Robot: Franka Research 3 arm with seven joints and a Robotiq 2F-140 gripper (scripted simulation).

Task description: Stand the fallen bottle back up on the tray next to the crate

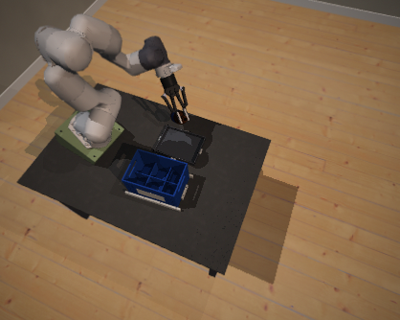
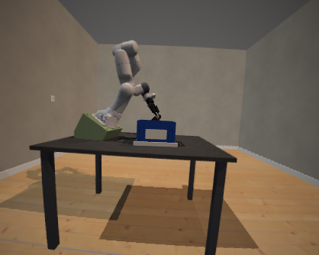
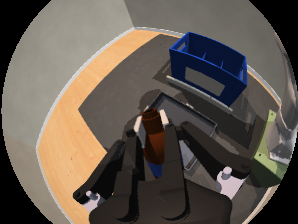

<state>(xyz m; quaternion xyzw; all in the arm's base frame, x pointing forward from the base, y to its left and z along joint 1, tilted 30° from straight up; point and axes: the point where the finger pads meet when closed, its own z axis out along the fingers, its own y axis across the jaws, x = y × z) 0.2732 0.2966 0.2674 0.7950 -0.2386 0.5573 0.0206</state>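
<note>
My hand is 3 cm past the brown bottle, 1 cm to the right of it and 5 cm above it. From my hand the other things lie so: blue crate 5 cm ahead, 33 cm to the right, 13 cm below; dark tray 1 cm ahead, 6 cm to the right, 20 cm below.
</note>
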